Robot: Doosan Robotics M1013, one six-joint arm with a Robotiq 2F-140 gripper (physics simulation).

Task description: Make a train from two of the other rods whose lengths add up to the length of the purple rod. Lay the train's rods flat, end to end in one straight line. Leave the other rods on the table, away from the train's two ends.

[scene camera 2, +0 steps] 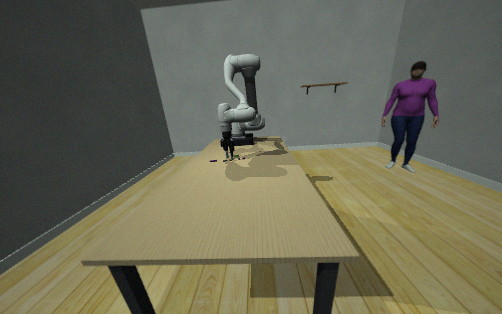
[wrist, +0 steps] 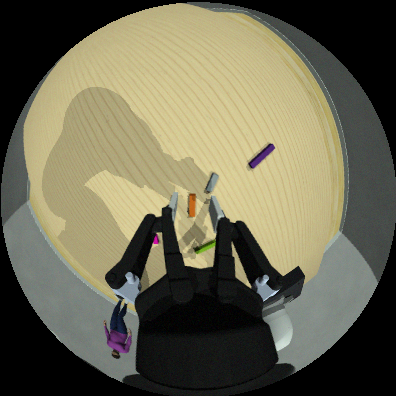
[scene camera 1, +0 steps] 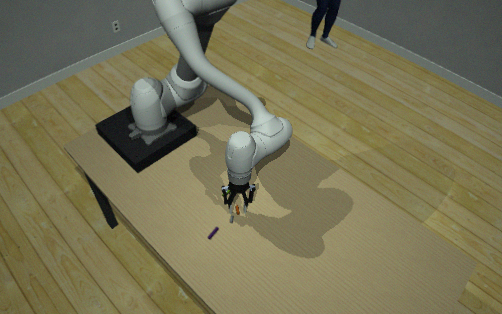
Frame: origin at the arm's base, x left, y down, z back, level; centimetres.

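Seen in the pictures: gripper, fingertip midpoint: (scene camera 2: 229, 158) (wrist: 193, 200) (scene camera 1: 237, 211); arm's base, link origin: (scene camera 2: 238, 137) (wrist: 266, 307) (scene camera 1: 152, 128).
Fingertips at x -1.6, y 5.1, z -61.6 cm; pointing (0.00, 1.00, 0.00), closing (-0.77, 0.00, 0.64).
Observation:
Offsets run from my fingertips to a thing's top centre. Level surfaces: height alone.
The purple rod @[dx -14.3, dy +0.5, dz -0.2 cm] (scene camera 1: 213, 233) (scene camera 2: 213, 161) (wrist: 262, 156) lies apart from the other rods. A short grey rod @[dx -4.2, dy +0.5, dz -0.8 cm] (scene camera 1: 231, 219) (wrist: 212, 183) lies between it and the orange rod. The orange rod @[dx +0.8, dy +0.5, dz +0.9 cm] (scene camera 1: 237, 210) (wrist: 192, 205) lies flat between my fingertips in the wrist view, touching neither. A green rod @[dx +4.1, dy +0.5, dz +10.7 cm] (wrist: 205, 247) lies nearer the gripper's body, partly behind a finger. A magenta rod @[dx +11.5, dy +0.5, dz +3.0 cm] (scene camera 2: 243, 158) (wrist: 156, 239) is partly hidden behind the left finger in the wrist view. My gripper (scene camera 1: 238, 210) (wrist: 193, 200) is partly open and empty, low above the table, pointing down. A blue rod does not show in the wrist view.
The wooden table @[dy +1.5 cm] (scene camera 1: 370, 240) (scene camera 2: 215, 220) bears the rods and the arm's black base (scene camera 1: 145, 150). The arm casts a shadow across the table beside the rods. A person (scene camera 2: 412, 110) (wrist: 118, 332) stands on the floor away from the table.

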